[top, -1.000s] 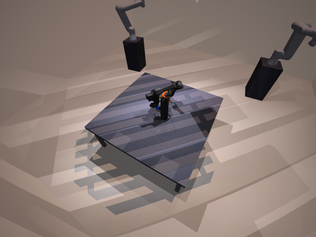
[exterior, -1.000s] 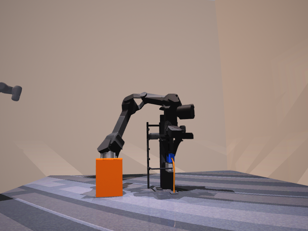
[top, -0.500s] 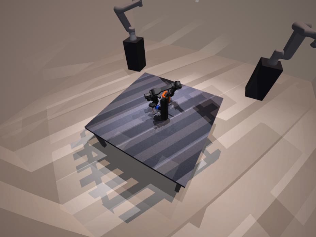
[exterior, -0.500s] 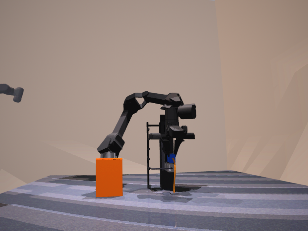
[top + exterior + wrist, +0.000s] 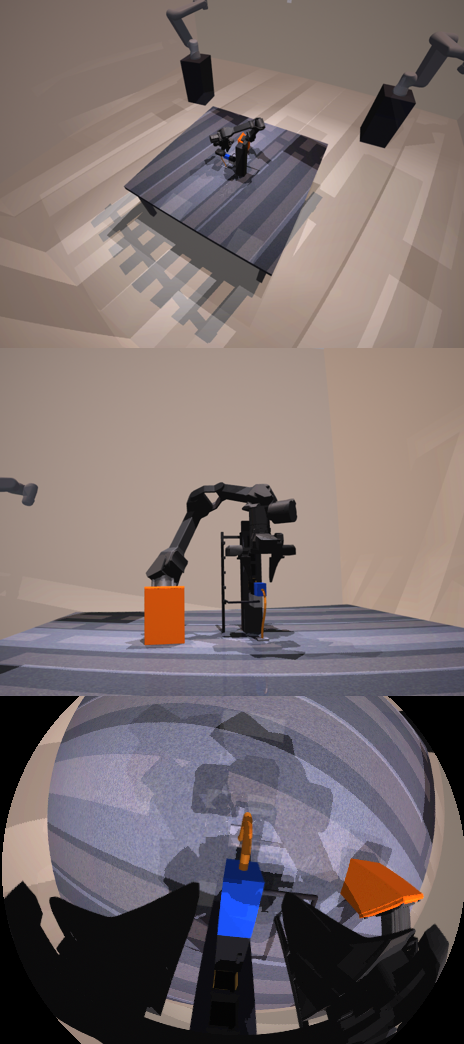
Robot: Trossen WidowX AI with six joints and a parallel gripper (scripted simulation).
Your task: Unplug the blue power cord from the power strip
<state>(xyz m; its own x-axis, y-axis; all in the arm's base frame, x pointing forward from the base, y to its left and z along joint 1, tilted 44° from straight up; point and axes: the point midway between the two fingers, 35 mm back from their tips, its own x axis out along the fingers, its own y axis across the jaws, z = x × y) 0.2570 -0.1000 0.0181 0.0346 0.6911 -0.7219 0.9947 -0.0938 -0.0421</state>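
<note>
The blue plug lies 3 cm to the left of my gripper tip and 1 cm below it.
</note>
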